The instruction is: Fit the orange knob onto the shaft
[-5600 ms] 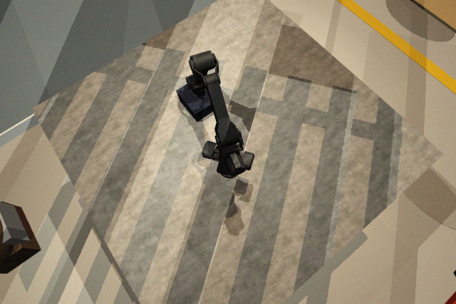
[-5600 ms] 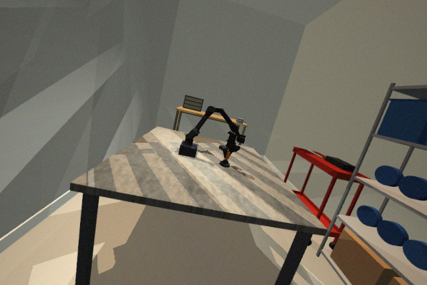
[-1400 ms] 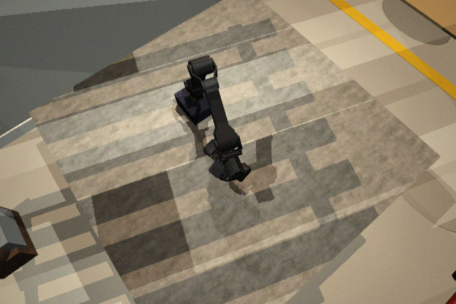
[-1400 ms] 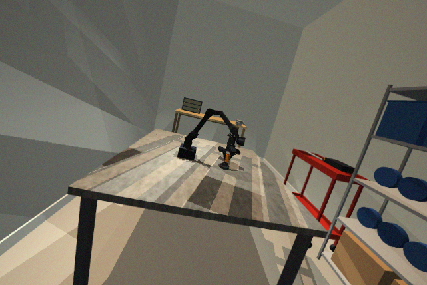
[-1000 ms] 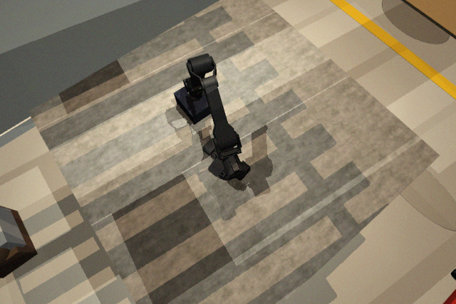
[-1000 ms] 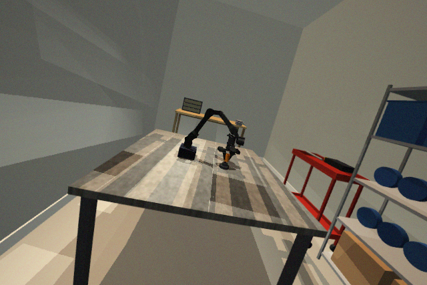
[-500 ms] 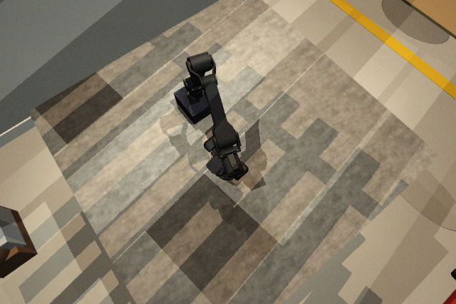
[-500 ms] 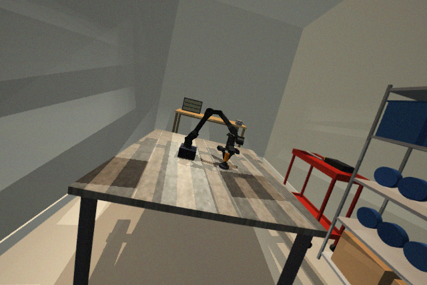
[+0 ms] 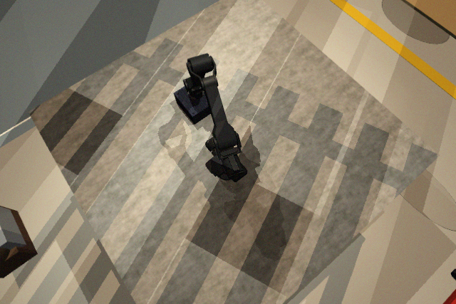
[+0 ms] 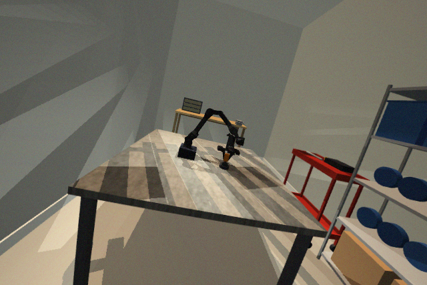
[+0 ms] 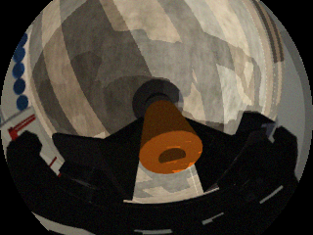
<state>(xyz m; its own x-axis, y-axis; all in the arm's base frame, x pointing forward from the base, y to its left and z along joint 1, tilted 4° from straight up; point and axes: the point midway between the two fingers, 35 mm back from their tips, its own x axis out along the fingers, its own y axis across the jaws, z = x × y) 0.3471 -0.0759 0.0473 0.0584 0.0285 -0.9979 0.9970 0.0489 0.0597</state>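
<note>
Right now my gripper tip is 20 mm below the orange knob. From my gripper tip the other things lie so: round pedestal: 40 mm below.
</note>
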